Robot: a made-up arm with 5 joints. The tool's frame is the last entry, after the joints.
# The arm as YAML. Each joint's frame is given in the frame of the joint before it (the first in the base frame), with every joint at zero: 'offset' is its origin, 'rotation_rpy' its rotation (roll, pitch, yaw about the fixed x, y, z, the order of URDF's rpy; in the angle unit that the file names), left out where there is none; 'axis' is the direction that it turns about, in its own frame. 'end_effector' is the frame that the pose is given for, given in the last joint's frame.
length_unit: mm
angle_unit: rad
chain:
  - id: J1
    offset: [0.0, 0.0, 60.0]
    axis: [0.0, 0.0, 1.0]
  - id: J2
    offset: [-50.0, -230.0, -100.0]
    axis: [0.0, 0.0, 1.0]
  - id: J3
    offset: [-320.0, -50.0, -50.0]
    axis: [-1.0, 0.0, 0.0]
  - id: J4
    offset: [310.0, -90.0, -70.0]
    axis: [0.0, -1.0, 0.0]
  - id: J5
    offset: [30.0, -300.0, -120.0]
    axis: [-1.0, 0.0, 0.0]
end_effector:
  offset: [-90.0, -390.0, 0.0]
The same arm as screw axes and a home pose.
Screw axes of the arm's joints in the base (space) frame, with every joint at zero. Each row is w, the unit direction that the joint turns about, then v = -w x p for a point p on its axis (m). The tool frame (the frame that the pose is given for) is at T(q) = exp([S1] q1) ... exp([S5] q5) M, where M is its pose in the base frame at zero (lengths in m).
S1 = (0, 0, 1, 0.0000, 0.0000, 0.0000)
S2 = (0, 0, 1, -0.2300, 0.0500, 0.0000)
S3 = (-1, 0, 0, 0.0000, 0.0900, -0.2800)
S4 = (0, -1, 0, -0.1600, 0.0000, 0.0600)
S5 = (-1, 0, 0, 0.0000, 0.2800, -0.6700)
M: xyz -0.1200 -1.0600 -0.2800 (m) quaternion w x y z 1 0 0 0

